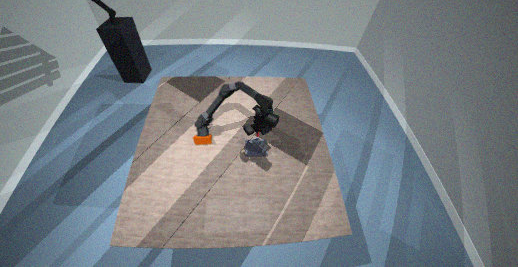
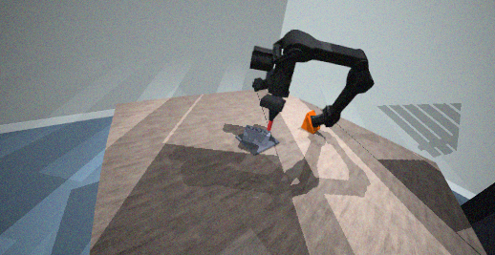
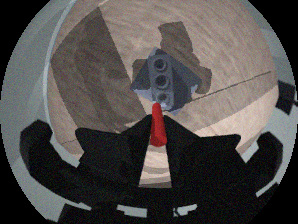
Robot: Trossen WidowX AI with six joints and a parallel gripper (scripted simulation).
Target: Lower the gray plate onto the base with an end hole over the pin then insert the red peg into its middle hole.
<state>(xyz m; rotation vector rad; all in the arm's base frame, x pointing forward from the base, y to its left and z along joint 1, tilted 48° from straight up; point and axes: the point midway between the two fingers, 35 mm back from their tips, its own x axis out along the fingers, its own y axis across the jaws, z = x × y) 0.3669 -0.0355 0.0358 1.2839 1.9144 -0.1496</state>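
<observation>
Now: gripper tip 70 mm above the gray plate, 40 mm to the left of it and 20 mm short of it. The rest, counted from my gripper tip: base (110 mm below, 30 mm to the right); then red peg (right at my gripper tip).
</observation>
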